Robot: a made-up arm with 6 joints.
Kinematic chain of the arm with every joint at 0, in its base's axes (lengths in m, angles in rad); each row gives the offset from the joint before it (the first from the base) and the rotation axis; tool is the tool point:
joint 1: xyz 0 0 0.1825 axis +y
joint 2: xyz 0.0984 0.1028 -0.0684 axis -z
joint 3: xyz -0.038 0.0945 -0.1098 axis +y
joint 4: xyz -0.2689 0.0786 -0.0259 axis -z
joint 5: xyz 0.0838 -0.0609 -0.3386 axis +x
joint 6: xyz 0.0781 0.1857 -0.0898 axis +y
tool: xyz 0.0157 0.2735 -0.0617
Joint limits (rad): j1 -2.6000..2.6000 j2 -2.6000..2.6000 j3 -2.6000..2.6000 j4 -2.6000..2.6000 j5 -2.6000..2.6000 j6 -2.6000..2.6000
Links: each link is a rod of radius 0.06 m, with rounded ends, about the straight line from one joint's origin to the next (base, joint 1, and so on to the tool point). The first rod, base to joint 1, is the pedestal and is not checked.
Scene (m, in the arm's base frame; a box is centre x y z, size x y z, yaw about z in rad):
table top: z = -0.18
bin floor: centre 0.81 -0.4 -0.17 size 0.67 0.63 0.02 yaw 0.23
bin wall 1: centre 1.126 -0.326 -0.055 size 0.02 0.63 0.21 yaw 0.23
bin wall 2: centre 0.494 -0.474 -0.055 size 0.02 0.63 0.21 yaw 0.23
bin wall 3: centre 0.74 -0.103 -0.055 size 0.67 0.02 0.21 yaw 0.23
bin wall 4: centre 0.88 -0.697 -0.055 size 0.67 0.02 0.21 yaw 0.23
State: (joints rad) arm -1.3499 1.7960 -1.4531 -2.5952 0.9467 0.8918
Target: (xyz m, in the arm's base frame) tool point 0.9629 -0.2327 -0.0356
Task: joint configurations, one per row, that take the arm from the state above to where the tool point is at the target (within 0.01 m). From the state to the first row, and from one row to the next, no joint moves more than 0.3 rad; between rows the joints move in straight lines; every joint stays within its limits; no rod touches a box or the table.
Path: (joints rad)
1: -1.3921 1.6936 -1.4450 -2.3930 0.7186 0.8996
2: -1.4343 1.5913 -1.4370 -2.1909 0.4905 0.9074
3: -1.4317 1.6300 -1.4292 -2.0624 0.2919 0.7817
4: -1.4291 1.6688 -1.4214 -1.9340 0.0932 0.6560
5: -1.1450 1.7378 -1.3388 -1.9506 -0.0232 0.6309

